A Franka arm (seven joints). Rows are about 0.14 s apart.
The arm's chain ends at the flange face. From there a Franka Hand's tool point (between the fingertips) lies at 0.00 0.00 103.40 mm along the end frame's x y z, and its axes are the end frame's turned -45 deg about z.
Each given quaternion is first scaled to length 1.
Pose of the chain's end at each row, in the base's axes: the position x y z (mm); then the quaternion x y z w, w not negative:
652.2, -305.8, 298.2, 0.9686, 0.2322, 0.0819, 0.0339
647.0, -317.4, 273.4, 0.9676, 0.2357, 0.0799, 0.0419
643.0, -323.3, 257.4, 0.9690, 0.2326, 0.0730, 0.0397
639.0, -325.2, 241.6, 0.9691, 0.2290, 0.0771, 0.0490
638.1, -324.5, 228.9, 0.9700, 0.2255, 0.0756, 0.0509
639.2, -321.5, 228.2, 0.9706, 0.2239, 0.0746, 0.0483
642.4, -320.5, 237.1, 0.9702, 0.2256, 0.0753, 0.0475
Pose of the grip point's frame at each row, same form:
670.2, -308.7, 196.4, 0.8060, 0.5852, 0.0627, 0.0627
665.0, -321.9, 171.7, 0.8038, 0.5881, 0.0578, 0.0693
659.5, -327.7, 155.4, 0.8062, 0.5857, 0.0523, 0.0646
656.8, -331.4, 139.9, 0.8077, 0.5824, 0.0525, 0.0748
655.6, -331.2, 127.2, 0.8098, 0.5795, 0.0504, 0.0760
656.4, -327.7, 126.4, 0.8110, 0.5783, 0.0504, 0.0732
659.7, -326.5, 135.3, 0.8100, 0.5797, 0.0514, 0.0727

